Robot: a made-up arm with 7 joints. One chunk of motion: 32 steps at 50 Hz.
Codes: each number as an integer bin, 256 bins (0 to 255) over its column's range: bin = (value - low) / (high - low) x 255, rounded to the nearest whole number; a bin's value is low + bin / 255 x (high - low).
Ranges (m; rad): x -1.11..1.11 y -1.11..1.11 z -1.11..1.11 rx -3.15..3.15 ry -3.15..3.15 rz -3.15..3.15
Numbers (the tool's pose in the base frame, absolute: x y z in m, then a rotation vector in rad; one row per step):
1: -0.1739 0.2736 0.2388 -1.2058 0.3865 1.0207
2: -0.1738 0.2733 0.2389 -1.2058 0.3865 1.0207
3: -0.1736 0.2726 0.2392 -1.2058 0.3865 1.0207
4: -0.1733 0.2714 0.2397 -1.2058 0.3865 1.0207
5: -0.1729 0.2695 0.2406 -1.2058 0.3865 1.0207
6: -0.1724 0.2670 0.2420 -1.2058 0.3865 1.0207
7: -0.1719 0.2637 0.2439 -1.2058 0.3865 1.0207
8: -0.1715 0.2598 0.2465 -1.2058 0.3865 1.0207
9: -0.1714 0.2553 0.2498 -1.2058 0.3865 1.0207
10: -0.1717 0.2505 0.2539 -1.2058 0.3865 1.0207
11: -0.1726 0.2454 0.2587 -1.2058 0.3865 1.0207
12: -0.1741 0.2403 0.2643 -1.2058 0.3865 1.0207
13: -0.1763 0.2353 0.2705 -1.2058 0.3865 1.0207
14: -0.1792 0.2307 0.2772 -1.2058 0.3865 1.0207
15: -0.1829 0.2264 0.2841 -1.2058 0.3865 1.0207
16: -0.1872 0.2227 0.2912 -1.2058 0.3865 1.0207
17: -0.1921 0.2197 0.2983 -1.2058 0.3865 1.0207
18: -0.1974 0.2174 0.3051 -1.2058 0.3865 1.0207
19: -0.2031 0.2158 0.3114 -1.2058 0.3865 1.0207
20: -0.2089 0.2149 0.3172 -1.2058 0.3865 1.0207
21: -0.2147 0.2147 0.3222 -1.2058 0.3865 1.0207
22: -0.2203 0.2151 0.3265 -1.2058 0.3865 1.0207
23: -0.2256 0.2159 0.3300 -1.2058 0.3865 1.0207
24: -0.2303 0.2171 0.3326 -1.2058 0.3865 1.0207
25: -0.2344 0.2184 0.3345 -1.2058 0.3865 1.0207
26: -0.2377 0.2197 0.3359 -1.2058 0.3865 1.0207
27: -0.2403 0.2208 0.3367 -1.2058 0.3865 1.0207
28: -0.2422 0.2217 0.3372 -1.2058 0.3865 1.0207
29: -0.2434 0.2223 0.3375 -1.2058 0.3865 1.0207
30: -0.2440 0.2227 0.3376 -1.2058 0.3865 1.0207
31: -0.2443 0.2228 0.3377 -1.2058 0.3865 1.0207
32: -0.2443 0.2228 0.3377 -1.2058 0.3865 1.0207
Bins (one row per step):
1: 108 159 155 79 143 169
2: 108 159 155 79 143 169
3: 108 159 155 79 143 169
4: 108 159 155 79 143 169
5: 108 158 155 79 143 169
6: 108 158 155 79 143 169
7: 108 158 156 79 143 169
8: 108 157 156 79 143 169
9: 108 157 156 79 143 169
10: 108 156 157 79 143 169
11: 108 156 157 79 143 169
12: 108 155 158 79 143 169
13: 107 155 159 79 143 169
14: 107 154 159 79 143 169
15: 106 154 160 79 143 169
16: 106 153 161 79 143 169
17: 105 153 162 79 143 169
18: 105 152 163 79 143 169
19: 104 152 163 79 143 169
20: 104 152 164 79 143 169
21: 103 152 165 79 143 169
22: 102 152 165 79 143 169
23: 102 152 165 79 143 169
24: 101 152 166 79 143 169
25: 101 153 166 79 143 169
26: 100 153 166 79 143 169
27: 100 153 166 79 143 169
28: 100 153 166 79 143 169
29: 100 153 166 79 143 169
30: 99 153 166 79 143 169
31: 99 153 166 79 143 169
32: 99 153 166 79 143 169

